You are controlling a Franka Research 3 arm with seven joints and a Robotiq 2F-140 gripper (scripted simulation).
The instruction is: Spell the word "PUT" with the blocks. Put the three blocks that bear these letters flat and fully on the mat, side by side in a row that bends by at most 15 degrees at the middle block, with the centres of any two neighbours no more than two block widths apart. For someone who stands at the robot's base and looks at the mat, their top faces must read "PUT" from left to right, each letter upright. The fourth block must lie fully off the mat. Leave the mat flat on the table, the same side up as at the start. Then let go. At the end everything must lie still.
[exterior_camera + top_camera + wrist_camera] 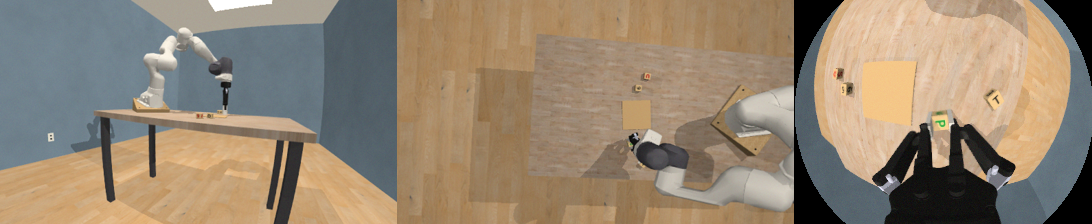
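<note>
The tan mat lies 13 cm to the right of my hand, 4 cm below it and 2 cm behind it. From my hand the other things lie so: T block: 10 cm to the left, 7 cm behind, 3 cm below; green P block: 2 cm below; block marked 6: 26 cm to the right, 3 cm below, 2 cm behind.
</note>
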